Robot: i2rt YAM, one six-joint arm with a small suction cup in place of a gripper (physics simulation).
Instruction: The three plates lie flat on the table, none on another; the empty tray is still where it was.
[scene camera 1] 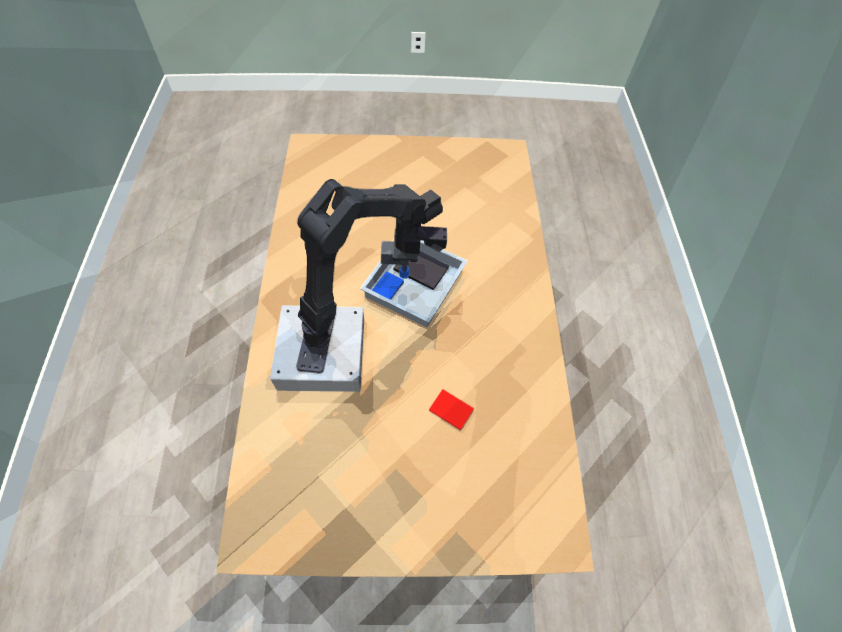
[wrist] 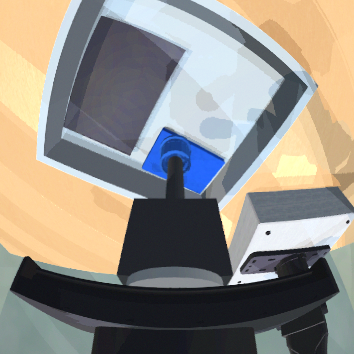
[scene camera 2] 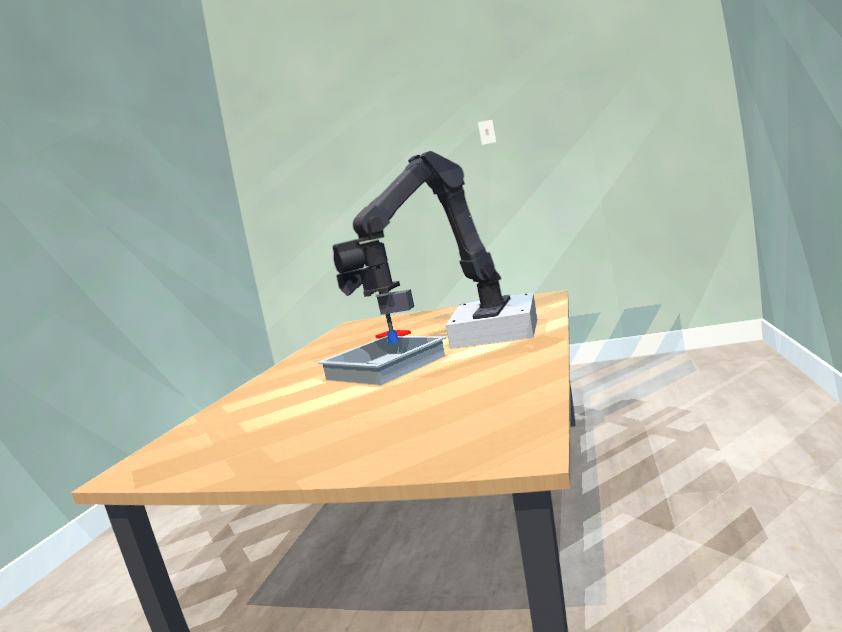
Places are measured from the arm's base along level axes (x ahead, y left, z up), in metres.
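Where they show: hand, its tool point: (scene camera 1: 404,274) (wrist: 174,148) (scene camera 2: 393,341); arm's base, origin of its link: (scene camera 1: 317,338) (wrist: 288,258) (scene camera 2: 492,308).
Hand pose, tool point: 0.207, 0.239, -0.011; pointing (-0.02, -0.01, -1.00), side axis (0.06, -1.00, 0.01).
Each offset is from my tool point to the top centre of the thing, as dx, dy, dz. Level surfaces: height alone.
The blue plate {-0.049, -0.014, -0.050} (scene camera 1: 386,286) (wrist: 200,170) and the larger dark plate {+0.046, +0.069, -0.050} (scene camera 1: 429,272) (wrist: 120,85) lie flat, side by side, on the floor of the grey tray {+0.031, +0.015, -0.013} (scene camera 1: 401,313) (scene camera 2: 350,374) (wrist: 55,95). The red plate {+0.166, -0.372, -0.054} (scene camera 1: 451,409) (scene camera 2: 405,332) lies flat on the table, well in front of the tray in scene camera 1. My suction cup (scene camera 1: 403,272) (scene camera 2: 392,336) (wrist: 175,150) points down, a little above the blue plate near its edge on the dark plate's side, and holds nothing. The tray's near wall hides both plates inside in scene camera 2.
The arm's pale base block (scene camera 1: 286,340) (scene camera 2: 491,331) (wrist: 295,215) stands on the wooden table {dz -0.063} (scene camera 1: 408,517) (scene camera 2: 435,435), beside the tray. The tray's raised walls surround the space under the cup. The arm arches over from the base to the tray.
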